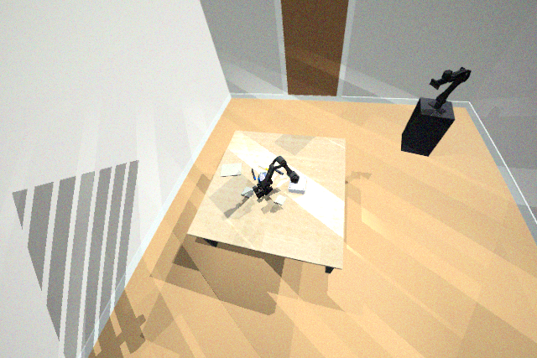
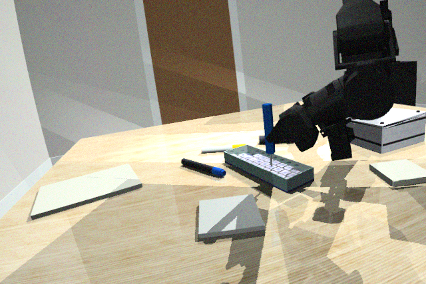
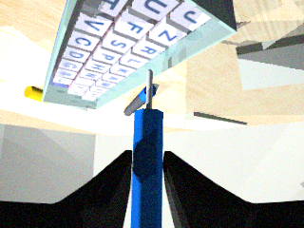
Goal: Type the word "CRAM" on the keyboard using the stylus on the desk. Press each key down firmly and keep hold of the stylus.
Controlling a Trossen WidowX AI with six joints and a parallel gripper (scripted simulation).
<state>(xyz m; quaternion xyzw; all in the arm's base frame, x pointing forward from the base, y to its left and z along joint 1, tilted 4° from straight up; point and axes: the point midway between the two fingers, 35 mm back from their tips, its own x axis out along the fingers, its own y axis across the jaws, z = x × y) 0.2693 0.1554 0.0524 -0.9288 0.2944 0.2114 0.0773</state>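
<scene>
Right now my gripper tip is 70 mm above the keyboard and 50 mm to the left of it. From my gripper tip the other things lie so: stylus tip: 50 mm below; blue stylus: 10 mm below.
</scene>
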